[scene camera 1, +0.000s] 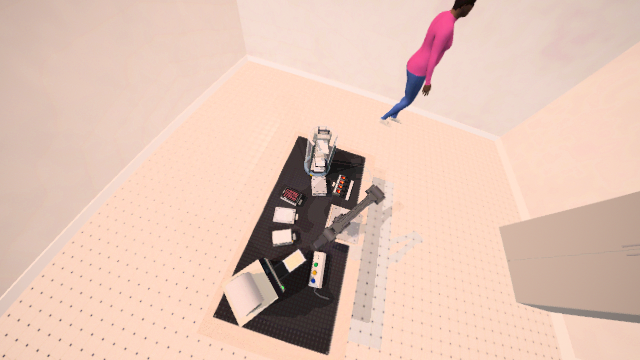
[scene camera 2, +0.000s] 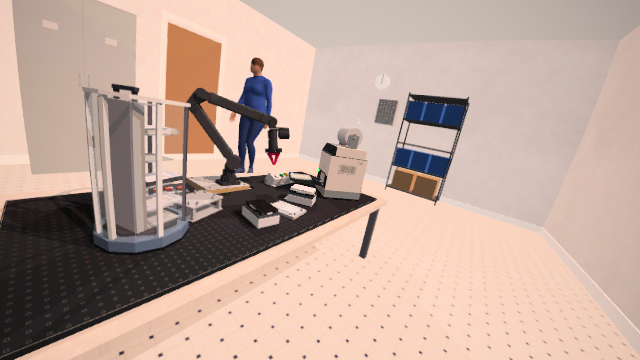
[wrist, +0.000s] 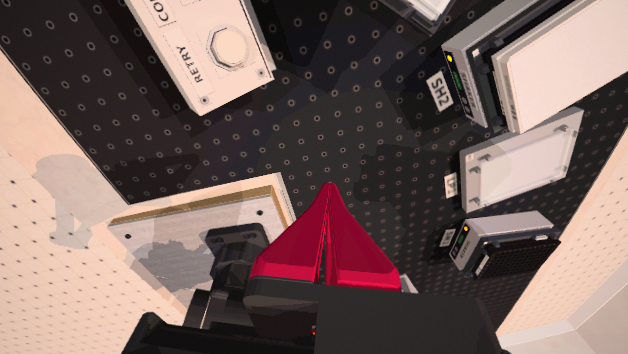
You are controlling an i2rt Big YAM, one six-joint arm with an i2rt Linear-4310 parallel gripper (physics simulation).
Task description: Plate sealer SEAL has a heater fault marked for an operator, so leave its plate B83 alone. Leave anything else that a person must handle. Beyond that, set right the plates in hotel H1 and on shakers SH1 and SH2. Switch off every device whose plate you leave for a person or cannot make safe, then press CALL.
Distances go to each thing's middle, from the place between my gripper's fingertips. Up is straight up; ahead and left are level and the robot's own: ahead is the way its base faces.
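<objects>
Plate with red wells (wrist: pixel 523 256): from my hand 300 mm ahead, 300 mm to the right, 90 mm below. Shaker SH2 (wrist: pixel 463 52): 30 mm to the left of my hand, 230 mm ahead, 120 mm below. Lid park LP1 (wrist: pixel 571 117): 140 mm to the right of my hand, 280 mm ahead, 140 mm below. My hand: 80 mm to the right of the RETRY button (wrist: pixel 229 47), 50 mm past, 90 mm above.
</objects>
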